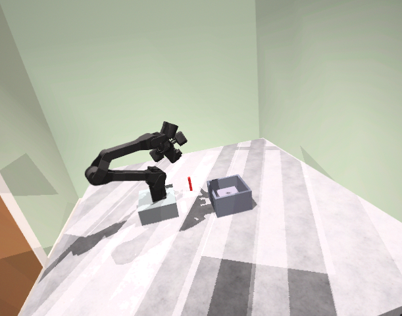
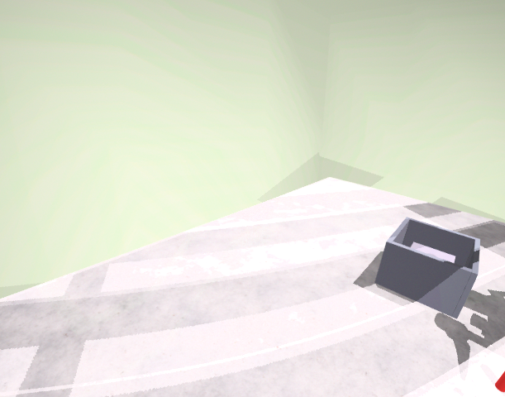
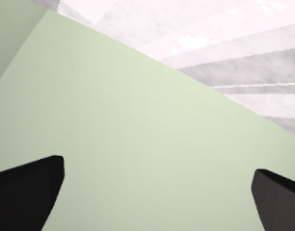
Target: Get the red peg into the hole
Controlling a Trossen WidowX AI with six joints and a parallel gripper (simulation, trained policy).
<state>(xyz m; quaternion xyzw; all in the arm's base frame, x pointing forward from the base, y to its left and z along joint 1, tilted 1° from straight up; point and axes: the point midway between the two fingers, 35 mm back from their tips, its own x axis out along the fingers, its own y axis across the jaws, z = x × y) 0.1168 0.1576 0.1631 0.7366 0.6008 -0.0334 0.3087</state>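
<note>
The red peg lies 190 mm below my gripper tip, 90 mm to the right of it and 50 mm ahead of it. Also, from my gripper tip: grey box 290 mm to the right, 200 mm below, 180 mm ahead.
</note>
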